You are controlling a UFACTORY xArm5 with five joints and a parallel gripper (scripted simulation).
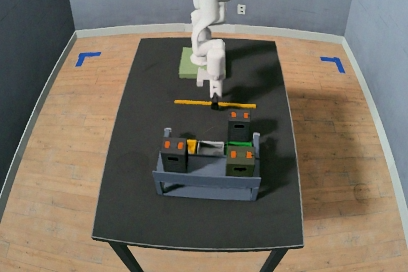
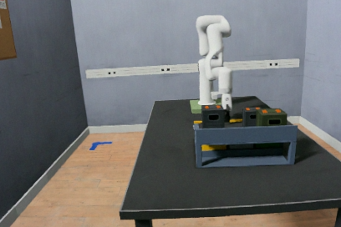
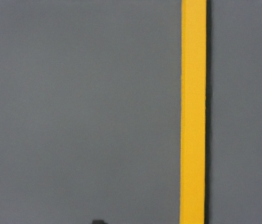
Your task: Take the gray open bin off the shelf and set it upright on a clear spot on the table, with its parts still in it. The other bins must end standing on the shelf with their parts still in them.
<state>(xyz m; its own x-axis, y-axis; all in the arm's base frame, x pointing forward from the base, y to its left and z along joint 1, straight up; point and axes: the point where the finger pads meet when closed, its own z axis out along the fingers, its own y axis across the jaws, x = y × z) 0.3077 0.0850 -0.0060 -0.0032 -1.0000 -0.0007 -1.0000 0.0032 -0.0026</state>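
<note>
Now: hand 2 cm above the yellow bar. Round my hand: green bin: 34 cm ahead, 11 cm to the left, 2 cm above; then gray open bin: 34 cm ahead, 2 cm above; then yellow bin: 34 cm ahead, 11 cm to the right, 2 cm above.
</note>
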